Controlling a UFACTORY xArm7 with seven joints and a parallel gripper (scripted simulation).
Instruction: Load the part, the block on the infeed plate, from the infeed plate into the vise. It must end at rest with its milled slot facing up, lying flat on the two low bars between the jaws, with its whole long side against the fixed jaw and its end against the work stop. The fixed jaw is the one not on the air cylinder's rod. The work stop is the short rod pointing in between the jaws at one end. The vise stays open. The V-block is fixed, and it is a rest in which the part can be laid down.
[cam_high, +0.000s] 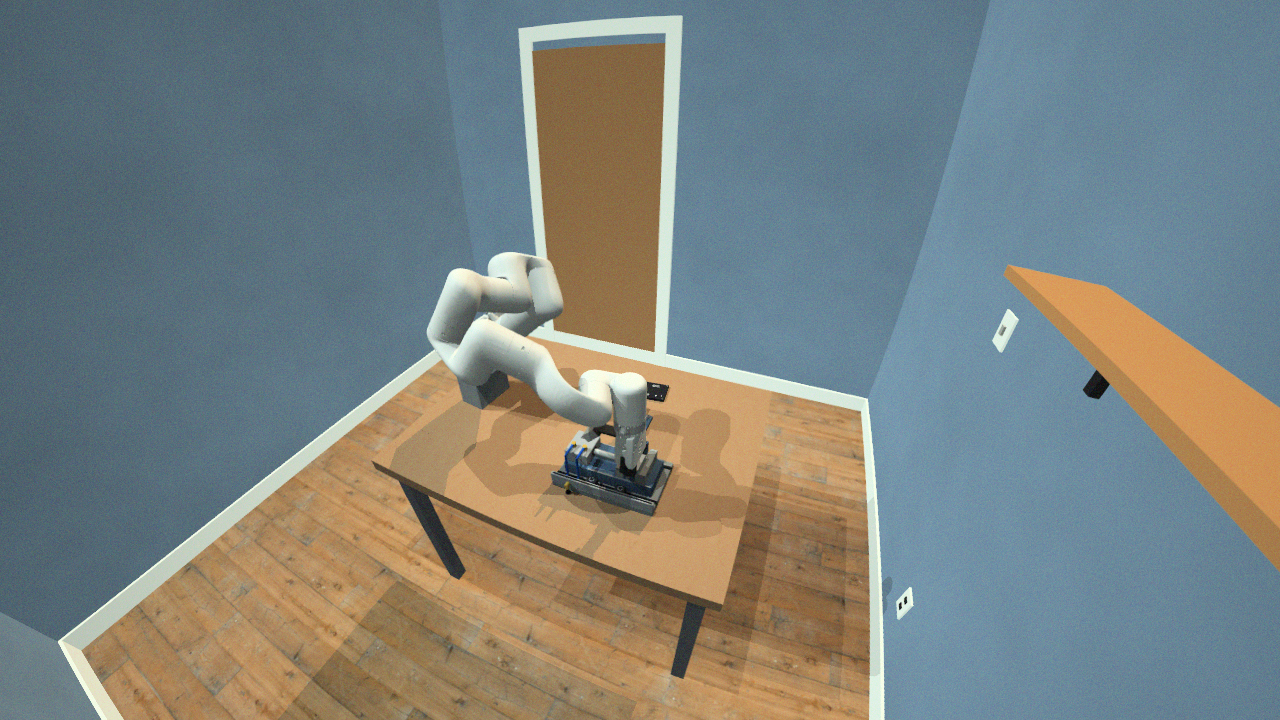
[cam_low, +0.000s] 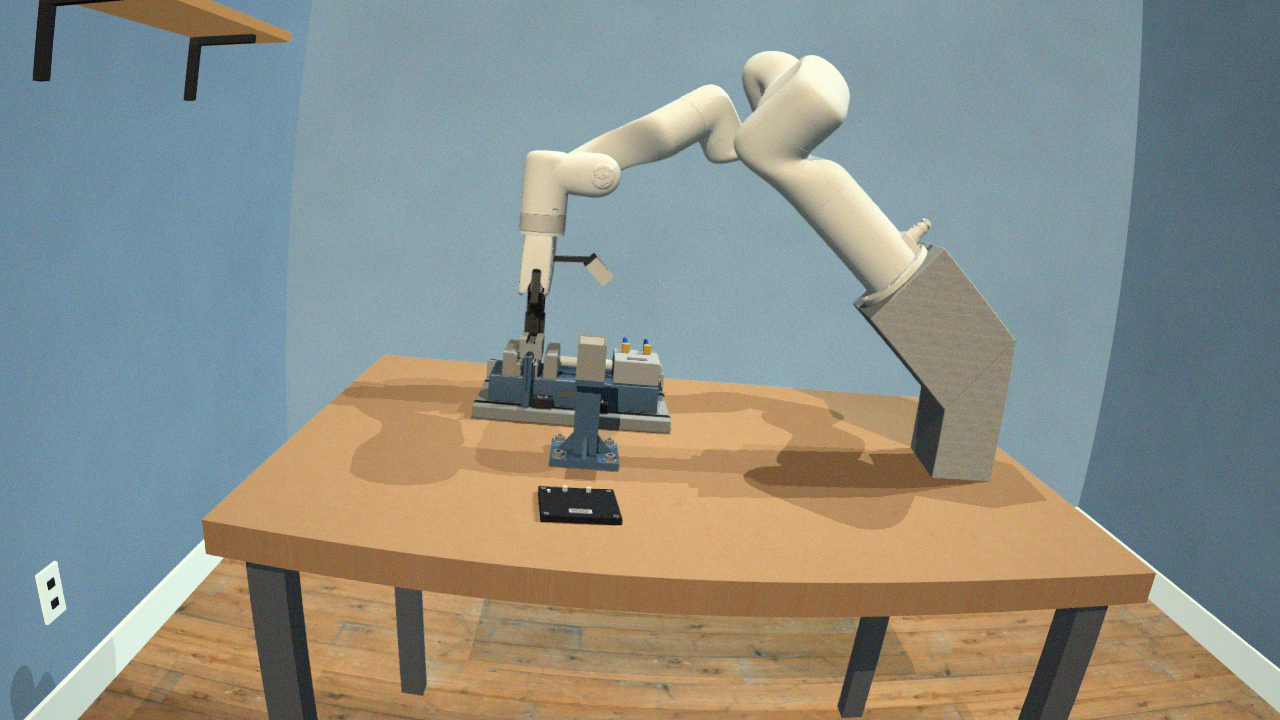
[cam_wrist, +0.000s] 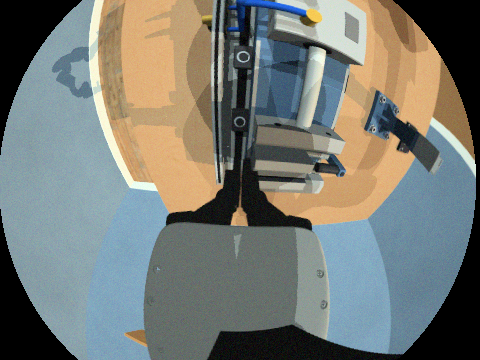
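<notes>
My gripper is now 30 mm short of the fixed jaw, 60 mm to the right of it and 40 mm above it. From my hand the other things lie so: moving jaw: 30 mm behind, 70 mm to the left, 40 mm below; then work stop: 10 mm ahead, 110 mm to the left, 30 mm below; then grey block: 40 mm to the left, 20 mm below.
</notes>
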